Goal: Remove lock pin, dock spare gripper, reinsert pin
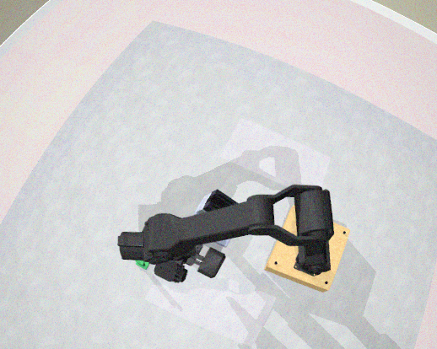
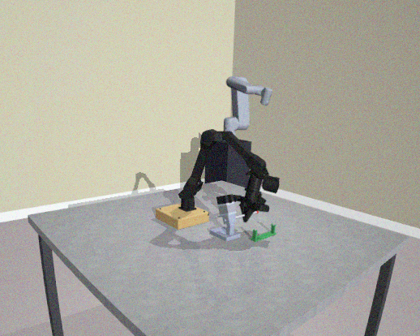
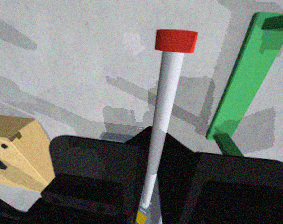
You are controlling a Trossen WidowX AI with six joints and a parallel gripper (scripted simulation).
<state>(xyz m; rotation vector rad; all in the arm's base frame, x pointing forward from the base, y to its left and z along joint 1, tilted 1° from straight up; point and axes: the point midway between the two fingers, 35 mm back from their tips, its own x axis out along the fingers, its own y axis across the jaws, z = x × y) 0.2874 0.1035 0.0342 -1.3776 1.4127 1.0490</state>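
Right now the mount is 90 mm to the right of my gripper tip and 20 mm behind it. Also, from my gripper tip: spare gripper: 90 mm to the right, 80 mm above, 20 mm behind; narrow green cradle: 90 mm ahead, 30 mm to the left, 20 mm below.
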